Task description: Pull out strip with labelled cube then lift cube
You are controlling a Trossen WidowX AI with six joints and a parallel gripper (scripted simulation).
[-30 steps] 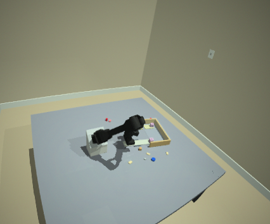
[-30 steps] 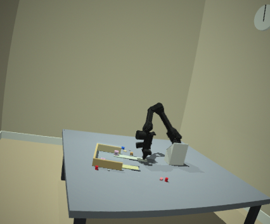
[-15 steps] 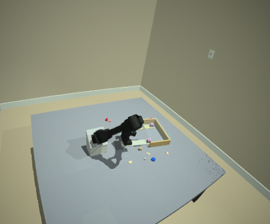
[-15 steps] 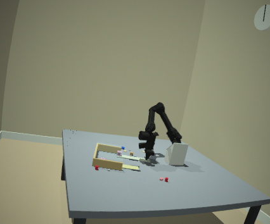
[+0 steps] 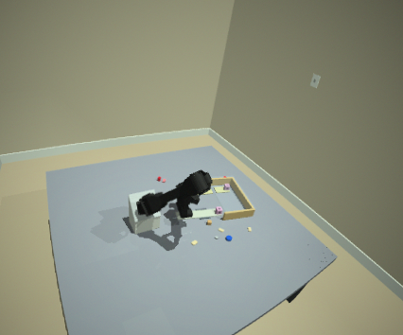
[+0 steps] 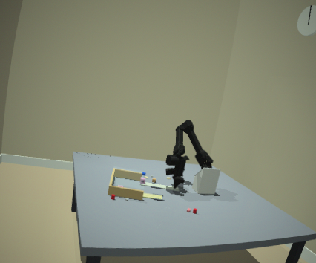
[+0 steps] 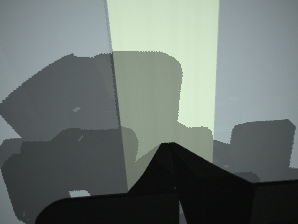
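My gripper tip is now 10 cm short of the pale green strip and 2 cm to the left of it. Round my gripper tip: blue piece: 23 cm to the right, 16 cm ahead.
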